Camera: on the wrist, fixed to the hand. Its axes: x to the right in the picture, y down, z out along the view.
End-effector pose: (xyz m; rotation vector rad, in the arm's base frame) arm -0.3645 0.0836 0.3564 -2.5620 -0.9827 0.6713
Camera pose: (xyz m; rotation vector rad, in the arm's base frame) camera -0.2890 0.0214 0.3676 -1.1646 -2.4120 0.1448
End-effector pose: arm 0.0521 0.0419 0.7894 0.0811 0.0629 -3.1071
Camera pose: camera 0.0547 -0.0360 0.7294 0.0077 -0.1862 1.6622
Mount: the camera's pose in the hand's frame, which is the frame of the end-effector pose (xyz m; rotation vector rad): 0.0030 0.0803 -0.0568 -0.1107 -0.0171 -1.5077
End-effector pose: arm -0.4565 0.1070 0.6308 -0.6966 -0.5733 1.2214
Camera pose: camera -0.4658 0.1153 0.5332 -0.1748 -0.9112 -0.2159
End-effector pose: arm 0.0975 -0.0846 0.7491 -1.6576 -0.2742 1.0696
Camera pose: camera 0.1157 -0.1505 0.6784 -1.0218 -1.3279 -0.1002
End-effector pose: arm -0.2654 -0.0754 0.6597 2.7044 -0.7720 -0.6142
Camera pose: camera -0.2721 -0.1358 0.7371 -2.6667 -1.4198 0.8274
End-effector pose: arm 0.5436 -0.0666 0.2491 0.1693 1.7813 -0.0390
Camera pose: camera 0.4989 0.0198 0.2638 -1.2567 1.5096 -0.9923
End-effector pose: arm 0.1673 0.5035 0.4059 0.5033 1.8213 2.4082
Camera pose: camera 0.1577 0.4287 0.4691 -0.6617 1.1809 1.3395
